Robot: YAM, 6 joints.
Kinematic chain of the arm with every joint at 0, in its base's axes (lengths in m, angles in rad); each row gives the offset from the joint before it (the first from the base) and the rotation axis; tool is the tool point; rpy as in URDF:
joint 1: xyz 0 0 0.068 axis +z
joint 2: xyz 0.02 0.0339 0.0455 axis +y
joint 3: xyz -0.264 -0.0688 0 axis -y
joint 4: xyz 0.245 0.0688 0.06 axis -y
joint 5: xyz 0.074 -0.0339 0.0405 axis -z
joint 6: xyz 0.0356 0 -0.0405 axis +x
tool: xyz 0 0 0 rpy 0 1.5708 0
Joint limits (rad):
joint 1: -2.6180..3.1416
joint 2: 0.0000..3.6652
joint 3: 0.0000..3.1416
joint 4: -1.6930..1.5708
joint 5: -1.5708..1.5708
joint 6: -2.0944..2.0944
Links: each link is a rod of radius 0.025 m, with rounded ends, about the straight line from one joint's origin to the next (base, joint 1, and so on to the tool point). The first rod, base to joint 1, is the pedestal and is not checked.
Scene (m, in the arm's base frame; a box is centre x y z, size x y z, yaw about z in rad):
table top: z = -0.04
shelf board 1: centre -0 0.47 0.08 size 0.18 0.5 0.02 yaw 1.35
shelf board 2: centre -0 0.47 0.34 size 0.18 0.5 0.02 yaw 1.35
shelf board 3: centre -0 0.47 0.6 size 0.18 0.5 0.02 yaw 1.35
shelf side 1: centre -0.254 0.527 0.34 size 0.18 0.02 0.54 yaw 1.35
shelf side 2: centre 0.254 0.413 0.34 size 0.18 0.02 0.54 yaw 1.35
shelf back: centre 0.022 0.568 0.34 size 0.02 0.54 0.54 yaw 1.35
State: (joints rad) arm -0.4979 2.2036 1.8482 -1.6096 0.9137 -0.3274
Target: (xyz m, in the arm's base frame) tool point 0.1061 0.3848 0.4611
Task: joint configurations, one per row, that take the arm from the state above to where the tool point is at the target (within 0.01 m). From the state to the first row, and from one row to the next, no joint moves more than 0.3 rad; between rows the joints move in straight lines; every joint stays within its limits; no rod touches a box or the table.
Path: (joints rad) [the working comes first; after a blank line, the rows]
Joints at the target: 1.3650 1.9959 2.4744 -1.1160 0.7879 -0.3274
Straight joint move there: touches shelf side 2.

1: -0.2221 2.0352 1.8899 -1.5778 0.8434 -0.3776
2: 0.0538 1.8667 1.9317 -1.5461 0.7731 -0.4278
3: 0.3296 1.6983 1.9734 -1.5143 0.7028 -0.4779
4: 0.6055 1.5299 2.0151 -1.4825 0.6326 -0.5281
5: 0.8813 1.3614 2.0569 -1.4508 0.5623 -0.5783
6: 1.1253 1.5116 2.1022 -1.4592 0.6671 -0.4529
7: 1.3694 1.6618 2.1475 -1.4676 0.7719 -0.3274
8: 1.3672 1.8288 2.3110 -1.2918 0.7799 -0.3274
9: 1.3650 1.9959 2.4744 -1.1160 0.7879 -0.3274

